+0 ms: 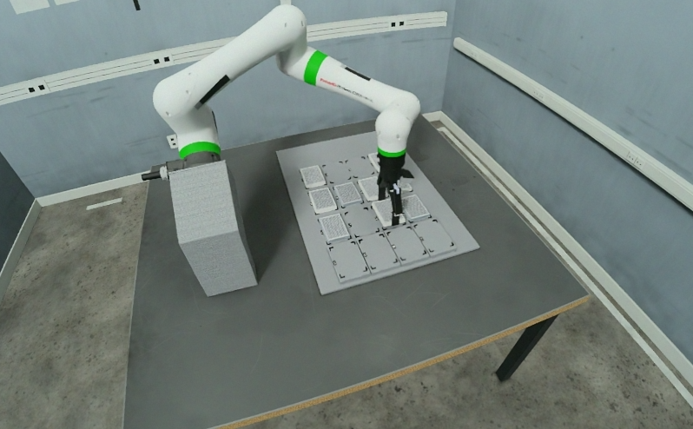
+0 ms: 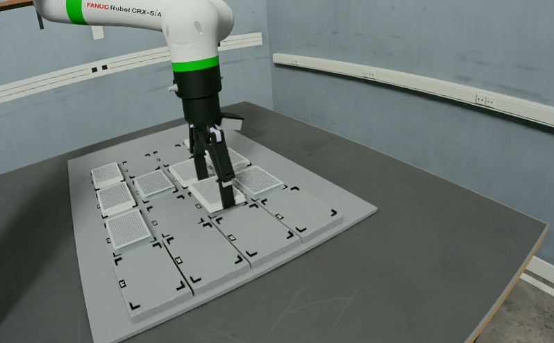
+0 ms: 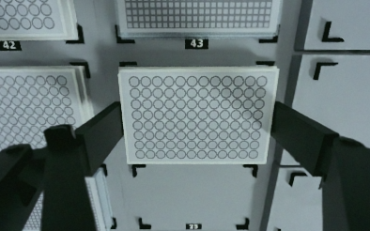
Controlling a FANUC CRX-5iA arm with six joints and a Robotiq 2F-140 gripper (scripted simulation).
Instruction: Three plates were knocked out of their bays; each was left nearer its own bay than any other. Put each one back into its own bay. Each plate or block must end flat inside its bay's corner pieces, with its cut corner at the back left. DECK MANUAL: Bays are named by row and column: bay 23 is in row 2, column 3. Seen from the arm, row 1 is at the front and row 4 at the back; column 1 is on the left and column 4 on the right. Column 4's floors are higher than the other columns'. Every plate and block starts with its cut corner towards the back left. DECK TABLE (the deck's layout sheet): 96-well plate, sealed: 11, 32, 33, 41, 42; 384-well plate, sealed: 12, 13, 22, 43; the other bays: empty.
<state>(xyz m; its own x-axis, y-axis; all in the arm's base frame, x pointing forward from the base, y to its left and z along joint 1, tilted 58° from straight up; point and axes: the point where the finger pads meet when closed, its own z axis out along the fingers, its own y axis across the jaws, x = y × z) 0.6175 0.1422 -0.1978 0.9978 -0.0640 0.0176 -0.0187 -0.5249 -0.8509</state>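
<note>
My gripper is now 60 mm short of the bay label and 30 mm above it. Round my hand: 384-well plate: 210 mm behind, 20 mm below; label 22: 150 mm behind, 170 mm to the left, 30 mm below.
</note>
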